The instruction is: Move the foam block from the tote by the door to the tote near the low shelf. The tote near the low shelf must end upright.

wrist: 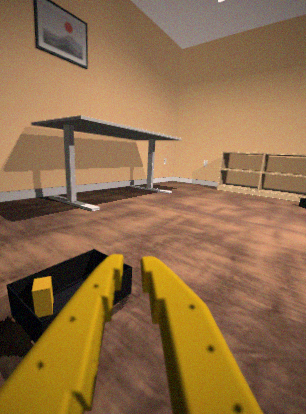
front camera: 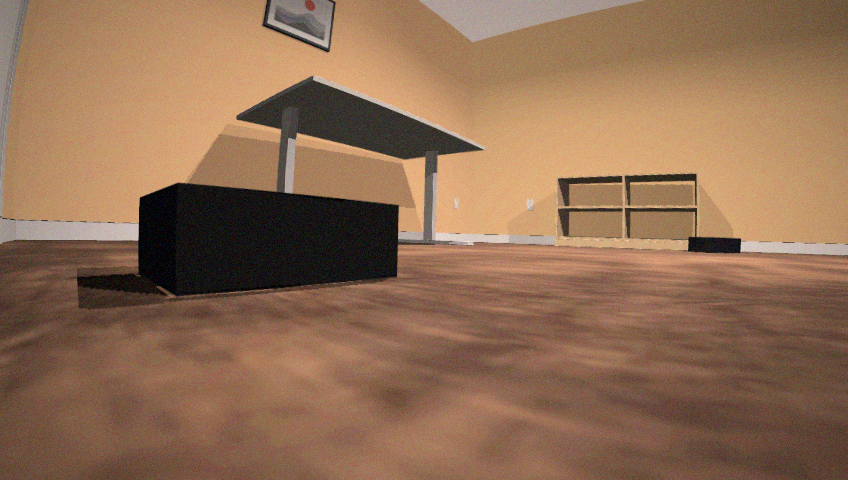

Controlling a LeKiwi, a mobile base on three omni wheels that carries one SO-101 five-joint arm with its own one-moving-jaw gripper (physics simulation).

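Frame: origin at the arm's base, x right, y ahead, z up, level; centimetres.
Where they show: hand, its tool point: (wrist: 122, 267).
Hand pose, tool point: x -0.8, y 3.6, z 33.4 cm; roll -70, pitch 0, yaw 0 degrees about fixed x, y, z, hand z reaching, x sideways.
Note:
Each offset is from my tool point to the top centre of the thing. Level surfaces: height alone.
A black tote @[dz -32.3, dx -19.3, dy +47.0 cm] (front camera: 271, 239) (wrist: 24, 303) stands on the floor close in front of me, to the left. In the wrist view a yellow foam block @[dz -33.0, dx -27.7, dy +43.5 cm] (wrist: 42, 296) stands upright inside it near its left end. My gripper (wrist: 132, 265) has yellow jaws side by side with a narrow gap; it is shut and empty, raised above the floor to the right of the tote. A second black tote (front camera: 713, 244) (wrist: 302, 202) sits upright on the floor far off at the right, beside the low shelf (front camera: 624, 208) (wrist: 263, 172).
A grey desk @[dz +27.2 cm] (front camera: 359, 117) (wrist: 99, 127) on two legs stands against the left wall behind the near tote. A framed picture (front camera: 299, 18) (wrist: 61, 33) hangs above it. Brown floor stretches between me and the shelf.

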